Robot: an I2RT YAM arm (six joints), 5 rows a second.
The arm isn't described. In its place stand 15 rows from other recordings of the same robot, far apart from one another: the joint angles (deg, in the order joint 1, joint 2, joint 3, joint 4, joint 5, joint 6), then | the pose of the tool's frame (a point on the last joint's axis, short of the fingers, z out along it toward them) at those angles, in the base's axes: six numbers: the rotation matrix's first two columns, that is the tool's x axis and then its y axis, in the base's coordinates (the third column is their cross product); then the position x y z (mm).
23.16, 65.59, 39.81, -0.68, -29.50, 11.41 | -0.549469 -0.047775 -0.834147 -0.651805 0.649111 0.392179 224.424 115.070 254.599
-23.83, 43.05, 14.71, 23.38, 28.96, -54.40 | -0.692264 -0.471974 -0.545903 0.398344 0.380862 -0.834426 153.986 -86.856 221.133
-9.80, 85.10, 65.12, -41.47, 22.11, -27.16 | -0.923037 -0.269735 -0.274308 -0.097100 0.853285 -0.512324 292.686 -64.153 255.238
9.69, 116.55, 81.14, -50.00, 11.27, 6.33 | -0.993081 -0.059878 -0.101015 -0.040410 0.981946 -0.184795 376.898 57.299 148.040
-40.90, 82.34, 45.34, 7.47, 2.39, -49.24 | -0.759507 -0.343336 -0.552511 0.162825 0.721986 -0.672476 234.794 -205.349 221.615
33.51, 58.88, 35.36, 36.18, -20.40, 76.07 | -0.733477 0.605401 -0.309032 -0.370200 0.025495 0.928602 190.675 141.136 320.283
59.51, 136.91, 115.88, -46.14, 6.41, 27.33 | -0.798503 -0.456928 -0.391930 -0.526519 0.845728 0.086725 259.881 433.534 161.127
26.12, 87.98, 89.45, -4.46, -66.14, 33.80 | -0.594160 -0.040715 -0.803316 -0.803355 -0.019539 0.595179 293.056 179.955 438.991
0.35, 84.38, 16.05, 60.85, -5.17, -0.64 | -0.129104 -0.011913 -0.991560 -0.096875 0.995296 0.000655 248.873 4.729 156.455
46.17, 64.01, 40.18, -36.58, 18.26, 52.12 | -0.825914 0.222001 -0.518248 0.120466 0.967473 0.222451 150.636 140.811 212.956
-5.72, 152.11, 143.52, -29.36, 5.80, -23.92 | -0.631710 -0.342128 -0.695623 -0.084985 0.922496 -0.376534 587.528 -62.466 192.438
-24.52, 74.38, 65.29, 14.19, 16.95, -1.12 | 0.067938 -0.051541 -0.996357 0.662632 0.748917 0.006442 275.864 -137.242 397.897
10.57, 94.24, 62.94, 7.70, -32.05, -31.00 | -0.011065 -0.446139 -0.894895 -0.745714 0.599911 -0.289857 365.655 87.450 259.059
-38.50, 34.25, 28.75, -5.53, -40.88, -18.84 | -0.131354 -0.207497 -0.969377 -0.078699 0.976946 -0.198453 132.251 -75.425 279.016
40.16, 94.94, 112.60, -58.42, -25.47, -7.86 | -0.380616 -0.482737 -0.788731 -0.891612 0.417806 0.174547 248.732 229.930 438.720
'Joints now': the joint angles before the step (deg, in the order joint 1, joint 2, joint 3, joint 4, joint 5, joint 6). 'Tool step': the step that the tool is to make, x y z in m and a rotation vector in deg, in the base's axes. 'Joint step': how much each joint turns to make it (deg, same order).
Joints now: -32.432 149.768 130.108 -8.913 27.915 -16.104
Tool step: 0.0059 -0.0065 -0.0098 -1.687 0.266 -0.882
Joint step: -0.150 3.459 3.911 0.797 1.381 -1.184
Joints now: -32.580 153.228 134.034 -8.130 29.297 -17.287
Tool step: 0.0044 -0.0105 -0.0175 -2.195 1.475 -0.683
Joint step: -0.542 4.667 4.622 1.322 1.313 -2.654
